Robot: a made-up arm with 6 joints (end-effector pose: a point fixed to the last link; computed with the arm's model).
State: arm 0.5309 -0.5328 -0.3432 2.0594 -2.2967 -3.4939
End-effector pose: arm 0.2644 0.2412 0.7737 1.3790 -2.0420 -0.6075
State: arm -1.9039 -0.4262 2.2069 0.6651 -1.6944 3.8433
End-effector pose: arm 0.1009 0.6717 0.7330 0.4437 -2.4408 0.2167
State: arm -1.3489 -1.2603 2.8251 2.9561 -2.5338 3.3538
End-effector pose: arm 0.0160 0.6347 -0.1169 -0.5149 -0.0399 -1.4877
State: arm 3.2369 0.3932 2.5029 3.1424 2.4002 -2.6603
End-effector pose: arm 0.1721 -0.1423 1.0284 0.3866 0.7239 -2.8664
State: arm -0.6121 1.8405 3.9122 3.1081 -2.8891 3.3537
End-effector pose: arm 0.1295 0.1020 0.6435 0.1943 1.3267 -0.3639
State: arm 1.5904 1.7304 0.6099 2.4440 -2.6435 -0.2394
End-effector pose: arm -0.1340 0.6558 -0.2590 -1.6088 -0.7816 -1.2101
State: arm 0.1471 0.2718 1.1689 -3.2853 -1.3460 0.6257
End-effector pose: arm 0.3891 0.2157 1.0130 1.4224 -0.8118 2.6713
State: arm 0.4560 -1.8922 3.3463 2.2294 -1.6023 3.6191
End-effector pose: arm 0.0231 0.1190 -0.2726 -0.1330 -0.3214 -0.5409
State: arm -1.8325 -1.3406 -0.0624 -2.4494 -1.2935 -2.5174
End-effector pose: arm 0.1343 0.0313 0.8247 2.6997 0.5905 0.8268
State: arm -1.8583 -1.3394 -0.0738 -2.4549 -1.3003 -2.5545
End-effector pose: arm 0.1340 0.0221 0.8220 2.7417 0.5826 0.8229
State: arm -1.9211 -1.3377 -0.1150 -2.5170 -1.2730 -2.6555
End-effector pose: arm 0.1359 -0.0015 0.8135 2.8443 0.6079 0.9151
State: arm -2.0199 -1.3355 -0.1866 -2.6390 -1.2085 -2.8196
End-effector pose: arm 0.1354 -0.0379 0.7992 -2.7619 -0.6443 -1.0550
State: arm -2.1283 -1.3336 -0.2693 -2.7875 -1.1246 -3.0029
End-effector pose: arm 0.1279 -0.0749 0.7834 -2.4621 -0.6919 -1.1683
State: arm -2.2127 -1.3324 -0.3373 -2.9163 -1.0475 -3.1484
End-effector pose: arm 0.1170 -0.1007 0.7714 -2.2115 -0.7690 -1.2650
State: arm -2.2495 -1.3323 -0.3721 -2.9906 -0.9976 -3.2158
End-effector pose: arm 0.1113 -0.1109 0.7662 -2.0740 -0.8283 -1.3211
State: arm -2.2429 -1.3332 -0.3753 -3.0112 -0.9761 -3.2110
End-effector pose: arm 0.1134 -0.1091 0.7670 -2.0426 -0.8493 -1.3437
